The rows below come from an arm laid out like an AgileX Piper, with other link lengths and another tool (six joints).
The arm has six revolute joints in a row. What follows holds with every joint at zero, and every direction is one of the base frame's. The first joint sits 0.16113 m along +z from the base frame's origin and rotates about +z. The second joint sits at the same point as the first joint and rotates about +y. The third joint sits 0.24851 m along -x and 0.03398 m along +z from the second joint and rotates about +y. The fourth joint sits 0.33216 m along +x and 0.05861 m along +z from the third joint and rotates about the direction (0.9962, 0, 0.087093). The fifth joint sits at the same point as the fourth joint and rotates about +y. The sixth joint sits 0.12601 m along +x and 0.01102 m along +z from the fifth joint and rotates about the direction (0.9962, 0, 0.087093). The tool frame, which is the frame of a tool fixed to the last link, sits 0.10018 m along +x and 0.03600 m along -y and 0.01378 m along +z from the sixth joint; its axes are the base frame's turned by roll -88.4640, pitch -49.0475 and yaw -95.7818 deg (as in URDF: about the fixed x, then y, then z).
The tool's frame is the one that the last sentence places.
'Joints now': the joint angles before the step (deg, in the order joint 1, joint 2, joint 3, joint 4, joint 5, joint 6). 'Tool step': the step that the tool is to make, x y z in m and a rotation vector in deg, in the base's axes. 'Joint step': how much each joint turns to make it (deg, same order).
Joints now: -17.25 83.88 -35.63 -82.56 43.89 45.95
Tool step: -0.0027 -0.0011 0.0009 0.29 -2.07 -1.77
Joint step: 0.01 0.01 0.00 -0.16 0.44 2.82
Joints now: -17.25 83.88 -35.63 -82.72 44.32 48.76
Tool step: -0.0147 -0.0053 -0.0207 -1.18 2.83 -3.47
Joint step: 0.01 4.76 0.00 -1.61 3.55 3.93
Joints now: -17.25 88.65 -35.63 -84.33 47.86 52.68
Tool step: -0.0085 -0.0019 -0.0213 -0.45 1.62 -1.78
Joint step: 0.00 4.60 0.00 -2.14 1.57 4.42
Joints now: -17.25 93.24 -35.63 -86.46 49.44 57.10
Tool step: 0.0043 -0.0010 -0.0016 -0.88 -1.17 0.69
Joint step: 0.01 1.12 0.00 -2.98 -0.10 3.29
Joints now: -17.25 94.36 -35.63 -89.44 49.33 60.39
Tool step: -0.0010 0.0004 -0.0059 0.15 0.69 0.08
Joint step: 0.01 1.03 0.01 -0.38 0.01 0.45
